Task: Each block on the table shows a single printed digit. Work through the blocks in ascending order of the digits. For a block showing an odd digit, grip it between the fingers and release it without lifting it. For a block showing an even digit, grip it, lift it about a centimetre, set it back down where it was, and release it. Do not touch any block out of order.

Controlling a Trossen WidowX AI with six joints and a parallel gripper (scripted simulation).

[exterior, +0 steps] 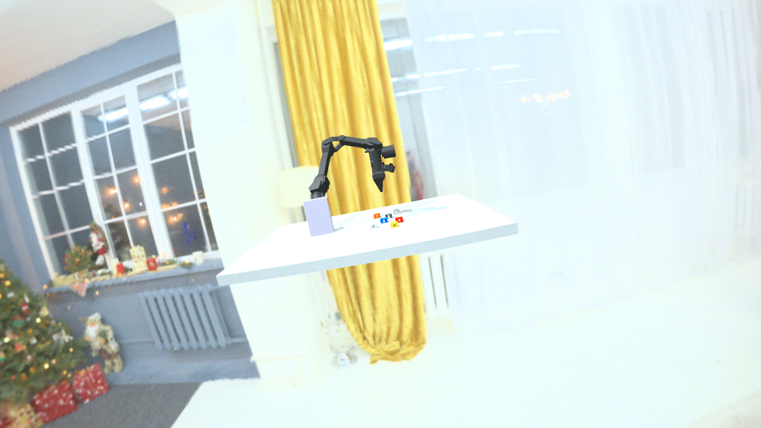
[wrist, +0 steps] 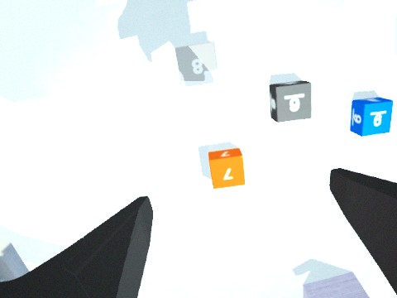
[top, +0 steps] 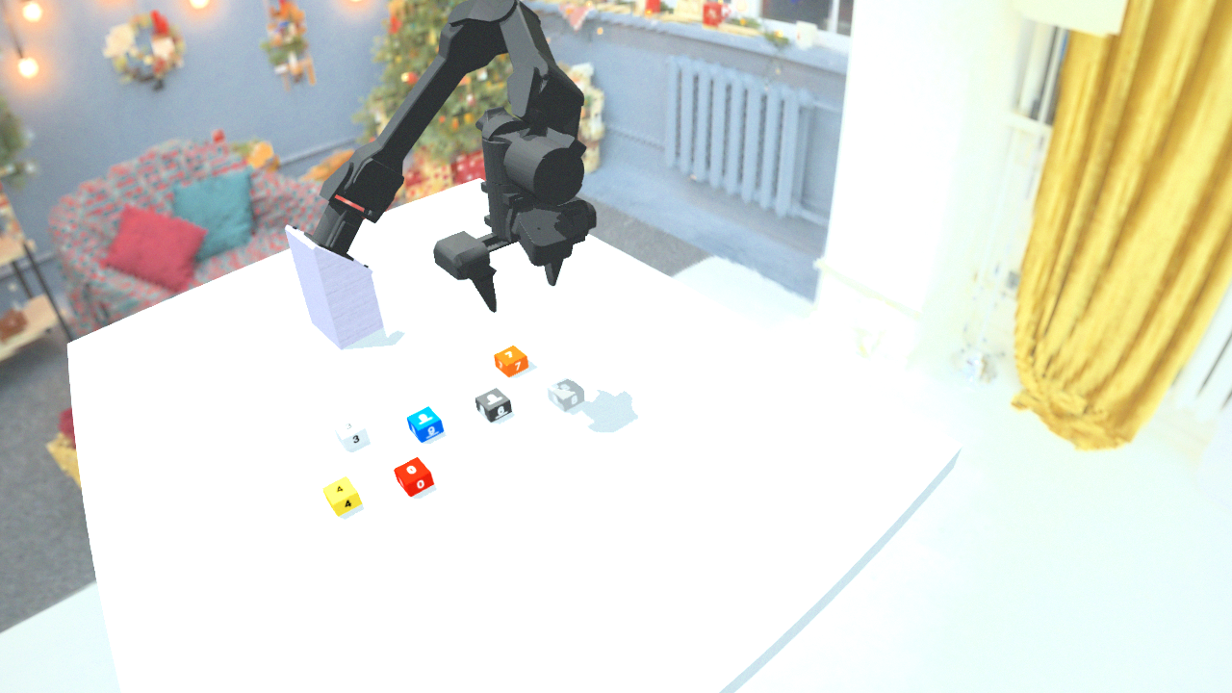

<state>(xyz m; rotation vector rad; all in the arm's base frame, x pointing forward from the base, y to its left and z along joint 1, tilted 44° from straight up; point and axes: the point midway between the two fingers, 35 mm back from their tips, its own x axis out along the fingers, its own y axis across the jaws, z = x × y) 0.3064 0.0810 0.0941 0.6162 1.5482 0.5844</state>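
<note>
Right now my gripper tip is 210 mm to the left of the red block marked 0, 120 mm above it and 50 mm short of it. Also, from my gripper tip: dark grey block marked 6: 120 mm below, 70 mm to the right, 10 mm ahead; then grey block marked 8: 120 mm below, 60 mm ahead, 10 mm to the left; then orange block marked 7: 120 mm below, 50 mm behind.
</note>
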